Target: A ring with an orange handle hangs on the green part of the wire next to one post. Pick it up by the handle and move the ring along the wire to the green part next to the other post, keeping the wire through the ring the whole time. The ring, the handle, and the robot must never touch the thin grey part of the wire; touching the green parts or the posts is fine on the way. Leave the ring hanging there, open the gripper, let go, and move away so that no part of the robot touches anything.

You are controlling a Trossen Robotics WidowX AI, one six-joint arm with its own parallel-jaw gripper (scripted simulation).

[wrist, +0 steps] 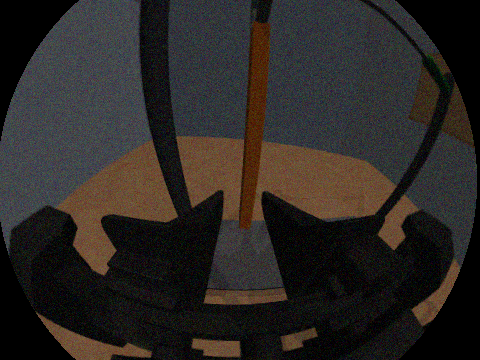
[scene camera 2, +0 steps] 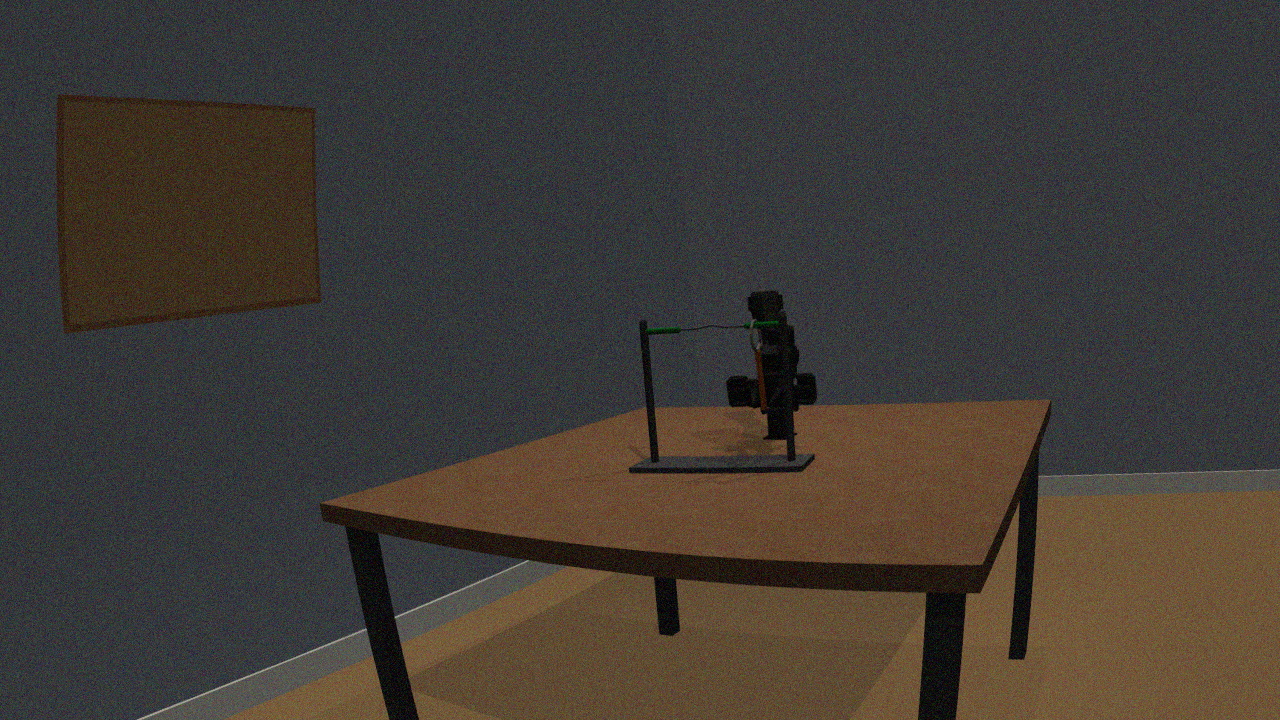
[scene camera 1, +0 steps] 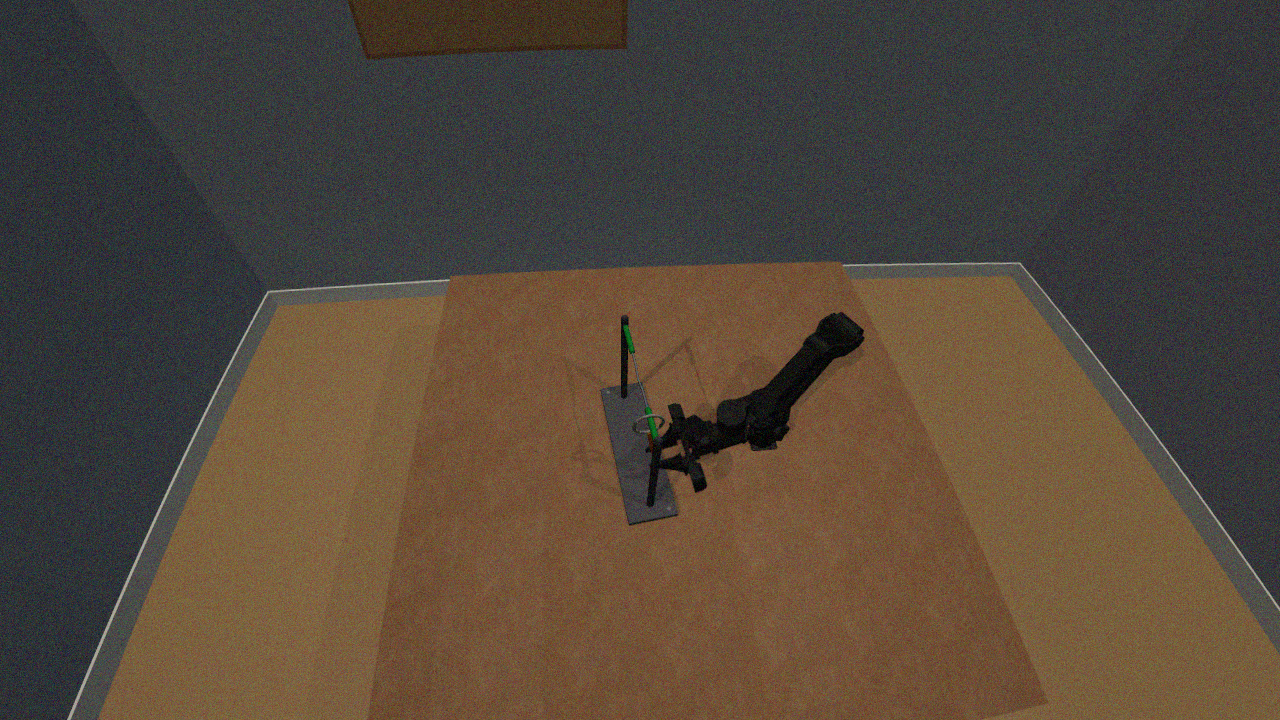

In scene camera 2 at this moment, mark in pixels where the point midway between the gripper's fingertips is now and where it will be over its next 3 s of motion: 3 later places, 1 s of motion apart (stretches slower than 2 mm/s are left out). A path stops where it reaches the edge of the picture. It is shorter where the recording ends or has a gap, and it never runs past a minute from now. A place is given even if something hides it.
My gripper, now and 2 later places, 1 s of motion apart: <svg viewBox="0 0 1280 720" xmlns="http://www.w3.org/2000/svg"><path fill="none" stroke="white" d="M761 405L765 400L771 391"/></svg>
